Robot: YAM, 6 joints.
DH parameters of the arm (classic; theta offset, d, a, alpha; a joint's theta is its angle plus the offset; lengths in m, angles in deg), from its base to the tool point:
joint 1: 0 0.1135 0.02 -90
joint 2: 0 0 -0.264 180
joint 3: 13.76 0 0.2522 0
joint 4: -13.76 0 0.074 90
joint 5: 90 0 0 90
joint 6: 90 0.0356 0 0
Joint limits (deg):
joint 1: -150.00..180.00
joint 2: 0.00..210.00
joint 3: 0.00..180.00
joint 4: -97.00..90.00
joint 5: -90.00..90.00
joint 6: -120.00..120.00
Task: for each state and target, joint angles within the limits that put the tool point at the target. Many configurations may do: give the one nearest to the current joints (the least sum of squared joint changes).
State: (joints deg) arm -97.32 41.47 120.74 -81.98 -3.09 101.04
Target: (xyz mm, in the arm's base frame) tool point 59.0 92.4 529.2
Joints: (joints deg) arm -119.27 38.36 121.78 -82.56 -10.17 101.04
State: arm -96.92 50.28 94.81 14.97 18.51 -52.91
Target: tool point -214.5 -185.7 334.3
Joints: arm -136.28 69.34 54.69 2.58 23.27 -52.91
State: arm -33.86 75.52 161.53 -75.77 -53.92 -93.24
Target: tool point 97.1 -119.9 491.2
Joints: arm -60.30 74.80 115.61 -97.00 -44.48 -93.24
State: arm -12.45 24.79 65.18 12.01 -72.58 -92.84
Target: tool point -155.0 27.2 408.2
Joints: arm 3.12 0.00 69.05 -32.10 -90.00 -92.84
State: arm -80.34 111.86 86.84 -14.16 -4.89 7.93
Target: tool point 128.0 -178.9 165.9
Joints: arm -55.90 80.13 43.16 -46.00 -9.18 7.93
